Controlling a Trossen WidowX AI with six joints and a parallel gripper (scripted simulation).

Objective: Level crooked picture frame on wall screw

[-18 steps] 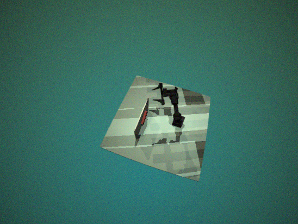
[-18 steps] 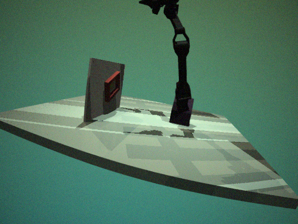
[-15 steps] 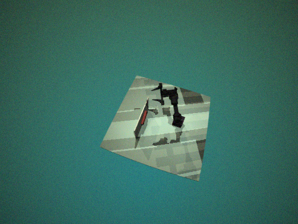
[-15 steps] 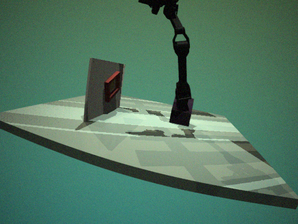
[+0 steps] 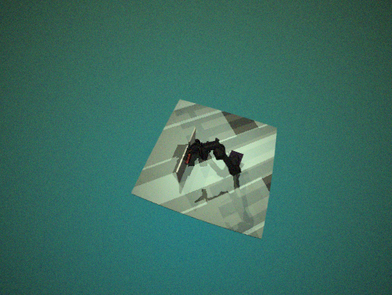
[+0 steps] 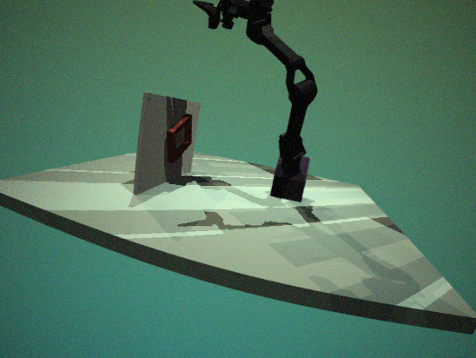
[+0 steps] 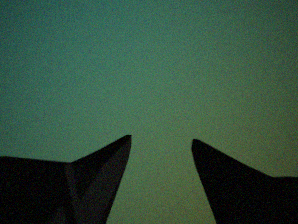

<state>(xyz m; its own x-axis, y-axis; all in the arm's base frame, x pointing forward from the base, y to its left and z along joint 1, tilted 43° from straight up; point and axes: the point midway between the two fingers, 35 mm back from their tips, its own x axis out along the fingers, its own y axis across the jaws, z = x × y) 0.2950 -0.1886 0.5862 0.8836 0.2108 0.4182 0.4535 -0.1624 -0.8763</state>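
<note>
Right now the red picture frame is 40 mm ahead of my gripper tip, 200 mm to the right of it and 470 mm below it. From my gripper tip the other things lie so: grey wall panel (50 mm ahead, 180 mm to the right, 480 mm below).
</note>
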